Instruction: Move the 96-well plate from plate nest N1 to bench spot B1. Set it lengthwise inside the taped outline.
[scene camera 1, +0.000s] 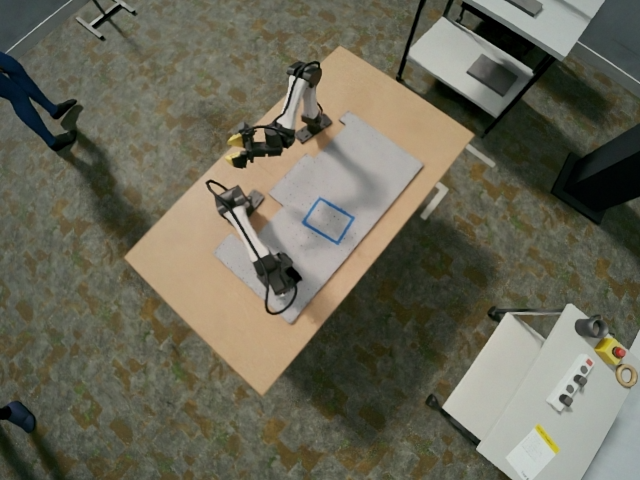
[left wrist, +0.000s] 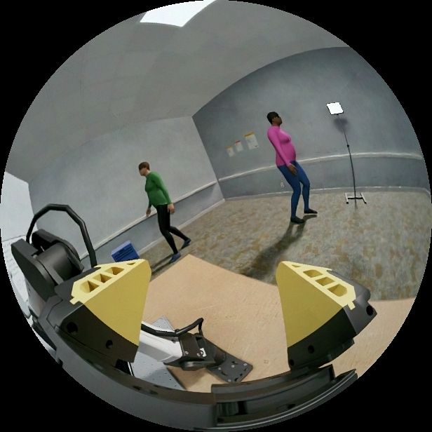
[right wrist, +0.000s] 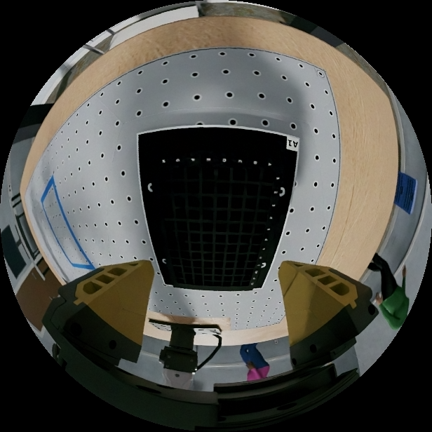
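Seen in the pictures: left gripper, between the fingertips: (scene camera 1: 226, 150); left arm's base, origin of its link: (scene camera 1: 313, 128); right arm's base, origin of its link: (scene camera 1: 246, 209).
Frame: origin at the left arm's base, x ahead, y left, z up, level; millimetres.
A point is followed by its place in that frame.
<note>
The black 96-well plate (right wrist: 217, 215), with its A1 label at the top right, lies on the grey perforated board in the right wrist view; its dark nest is hard to tell apart from it. The blue taped outline (scene camera 1: 311, 210) @(x 343, y -279, z 13 mm) (right wrist: 83, 266) is on the board, at the left in the right wrist view, with no plate inside. My right gripper (right wrist: 215, 270) is open above the plate, fingers pointing down, one to each side in the picture; in scene camera 1 its wrist hides the fingers. My left gripper (scene camera 1: 233, 149) @(x 46, y -435, z 317 mm) (left wrist: 213, 270) is open and empty, raised away from the board.
The grey board (scene camera 1: 382, 155) @(x 336, y 166, z 13 mm) lies on the wooden table (scene camera 1: 191, 268) @(x 213, y -871, z 0 mm). The left arm's base stands at the board's upper edge, the right arm's base at its left. A white shelf cart (scene camera 1: 439, 46) stands at the upper right and another cart (scene camera 1: 496, 372) at the lower right. People stand beyond the table.
</note>
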